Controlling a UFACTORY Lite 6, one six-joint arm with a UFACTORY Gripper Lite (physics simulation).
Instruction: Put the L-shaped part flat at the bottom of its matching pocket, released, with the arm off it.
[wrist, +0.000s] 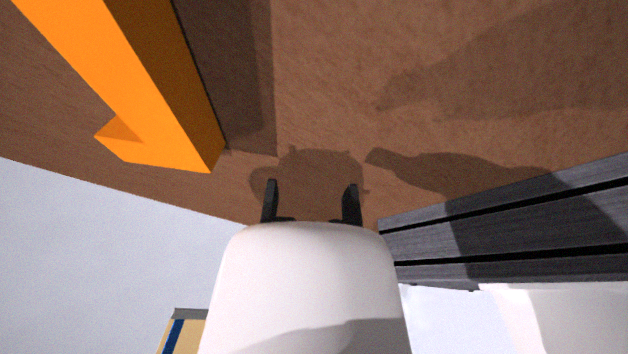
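Seen in the pictures: hand, tool point: (311, 205); arm's base, link origin: (567, 286).
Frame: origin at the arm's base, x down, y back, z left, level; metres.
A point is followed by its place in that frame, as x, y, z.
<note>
The orange L-shaped part (150, 95) {0.044, -0.353, 0.110} lies on the brown table top at the upper left of the wrist view, seen large and close, with its long arm running out of the top edge and its short arm at the lower left. My gripper (312, 200) {0.018, -0.270, 0.094} is open, with a gap between its two dark fingers. It is low over the table, to the right of and below the part's near end, and apart from it. The matching pocket does not show in this view.
A dark grey slatted structure (500, 220) {0.044, -0.107, 0.025} stands at the right, close to the gripper. The brown table top (340, 65) {0.074, -0.294, 0.054} ends at an edge at the lower left, with a pale surface beyond. A tan and blue object (192, 332) shows at the bottom left.
</note>
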